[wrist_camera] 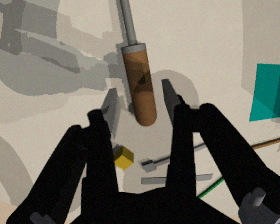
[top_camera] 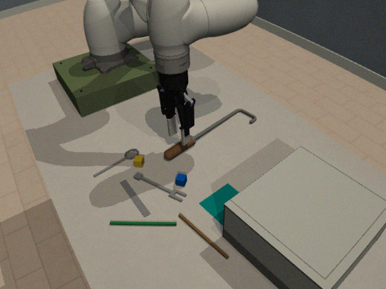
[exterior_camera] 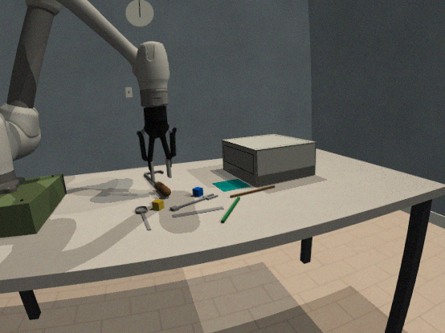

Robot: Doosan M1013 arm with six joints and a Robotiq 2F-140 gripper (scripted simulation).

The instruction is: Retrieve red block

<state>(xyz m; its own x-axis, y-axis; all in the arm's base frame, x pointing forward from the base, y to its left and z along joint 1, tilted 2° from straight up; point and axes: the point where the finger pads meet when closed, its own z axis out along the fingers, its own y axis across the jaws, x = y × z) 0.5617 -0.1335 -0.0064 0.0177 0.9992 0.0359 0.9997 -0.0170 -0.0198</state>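
The blue cube is 10 cm ahead of my hand, 9 cm to the right of it and 7 cm below it. Also, from my hand: grey forked tool: 14 cm to the right, 8 cm below, 6 cm ahead; then yellow cube: 12 cm to the right, 7 cm below, 5 cm behind; then grey spoon-like tool: 14 cm to the right, 11 cm behind, 8 cm below.
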